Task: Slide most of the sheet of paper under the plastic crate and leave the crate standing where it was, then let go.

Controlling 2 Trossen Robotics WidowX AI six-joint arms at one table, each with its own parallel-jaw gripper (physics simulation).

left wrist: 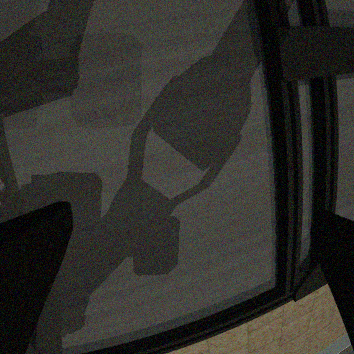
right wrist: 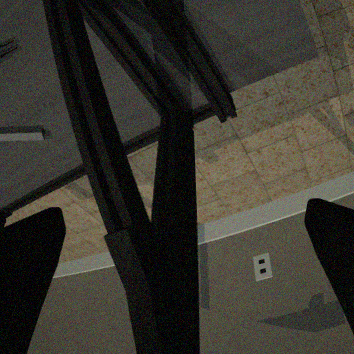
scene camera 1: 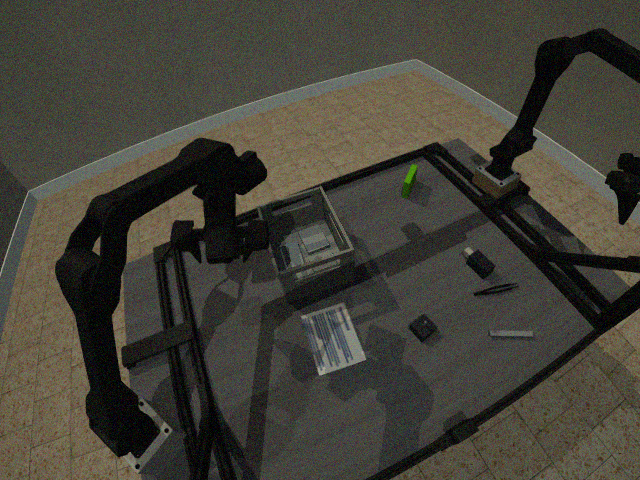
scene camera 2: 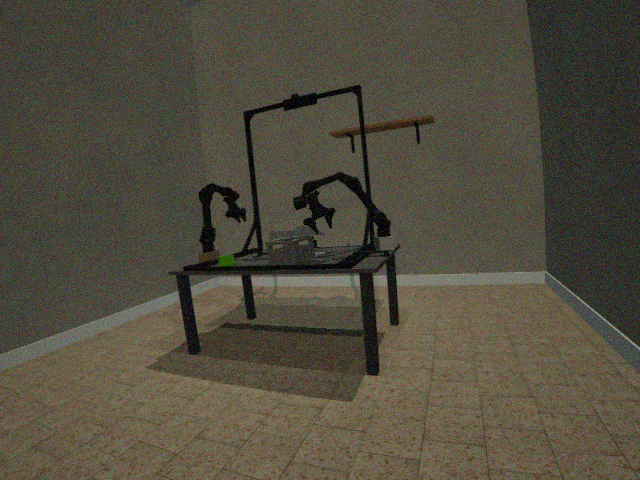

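The sheet of paper (scene camera 1: 333, 338), white with dark stripes, lies flat on the table, below the crate in scene camera 1. The grey plastic crate (scene camera 1: 338, 255) (scene camera 2: 289, 253) stands upright, apart from the paper; pale items show inside it. My left gripper (scene camera 1: 222, 258) (scene camera 2: 322, 229) (left wrist: 195, 220) is open and empty, in the air beside the crate, at its left in scene camera 1. My right gripper (scene camera 2: 241, 218) (right wrist: 186, 216) is open and empty, raised far from both; it is partly cut off at the right edge of scene camera 1. The paper does not show in either wrist view.
A green block (scene camera 1: 409, 180) (scene camera 2: 226, 259) stands near the far edge. A dark object with a pale end (scene camera 1: 479, 263), dark tweezers (scene camera 1: 495, 289), a small black box (scene camera 1: 423, 328) and a grey bar (scene camera 1: 510, 334) (right wrist: 22, 135) lie right of the paper. A black frame (scene camera 2: 251, 180) rises over the table.
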